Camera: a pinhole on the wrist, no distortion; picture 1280 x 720 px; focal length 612.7 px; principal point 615.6 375.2 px. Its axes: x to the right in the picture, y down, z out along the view. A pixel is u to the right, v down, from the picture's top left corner.
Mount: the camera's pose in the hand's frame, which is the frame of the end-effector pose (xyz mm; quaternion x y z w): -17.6 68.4 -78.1 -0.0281 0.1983 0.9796 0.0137
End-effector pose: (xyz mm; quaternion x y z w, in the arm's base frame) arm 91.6 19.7 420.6 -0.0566 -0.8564 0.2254 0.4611
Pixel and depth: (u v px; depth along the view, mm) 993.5 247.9 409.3
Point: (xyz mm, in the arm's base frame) 16.2 125.4 -52.7
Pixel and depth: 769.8 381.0 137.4
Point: 73.6 94.3 300.3
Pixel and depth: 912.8 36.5 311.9
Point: 45.3 234.3 68.3
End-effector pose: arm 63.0 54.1 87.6 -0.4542 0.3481 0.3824 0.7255
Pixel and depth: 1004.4 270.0 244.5
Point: -181.3 182.9 205.0
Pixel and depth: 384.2 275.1 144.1
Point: -41.7 149.2 21.3
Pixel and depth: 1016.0 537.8 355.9
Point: -127.9 277.4 363.8
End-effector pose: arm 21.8 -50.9 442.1 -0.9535 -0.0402 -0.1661 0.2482
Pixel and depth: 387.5 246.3 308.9
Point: 196.2 -175.5 202.7
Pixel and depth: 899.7 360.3 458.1
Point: -77.2 -118.2 -30.4
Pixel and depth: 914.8 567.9 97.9
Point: -26.6 -109.2 364.5
